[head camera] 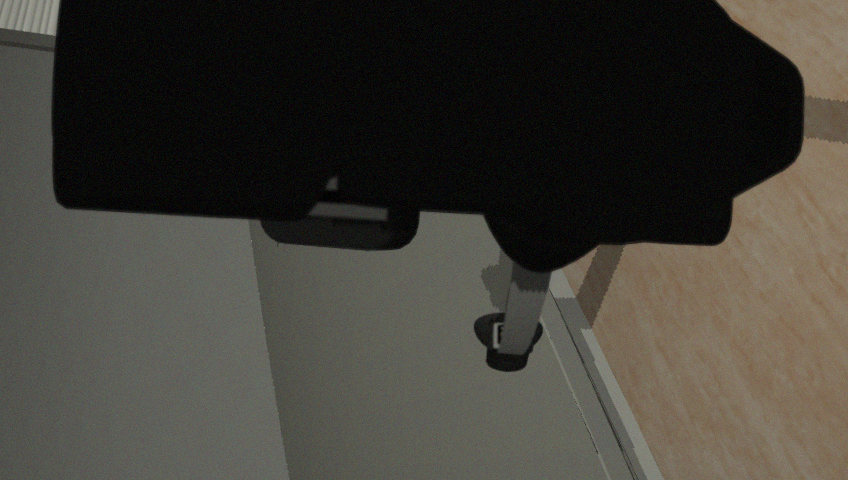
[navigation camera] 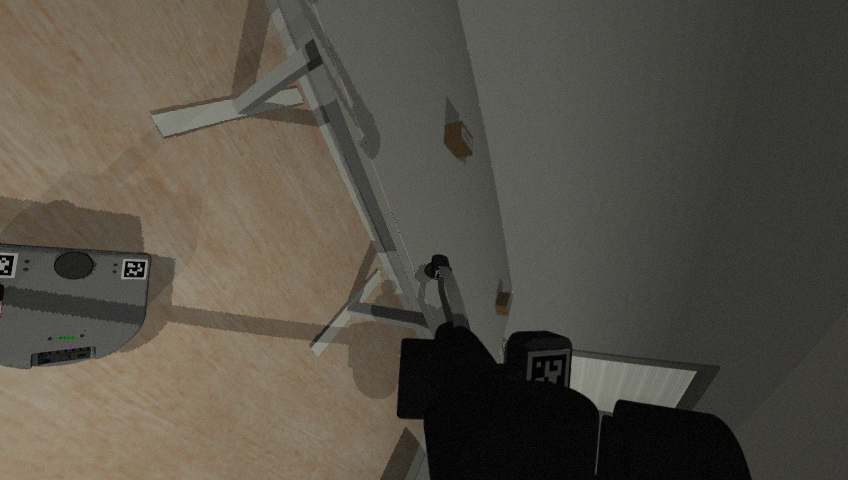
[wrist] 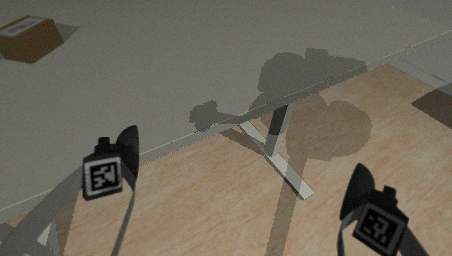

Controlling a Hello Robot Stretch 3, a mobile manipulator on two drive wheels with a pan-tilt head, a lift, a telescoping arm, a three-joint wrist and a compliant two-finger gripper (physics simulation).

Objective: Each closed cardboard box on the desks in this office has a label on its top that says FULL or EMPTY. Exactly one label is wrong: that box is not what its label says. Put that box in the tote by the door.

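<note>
In the navigation view one brown cardboard box stands on the grey desk near the wall, and a second box stands farther along by the wall. In the wrist view a box stands at the upper left on the desk; its white top label is not readable, and I cannot tell which box it is. My gripper is open, its fingers wide apart over the desk's front edge, with nothing between them. One fingertip shows below the dark arm in the head view. The tote does not show.
The black arm and wrist cover much of the head view. The desk's metal legs stand on the wood floor. My base is at the left of the navigation view. A window blind is beyond the desk.
</note>
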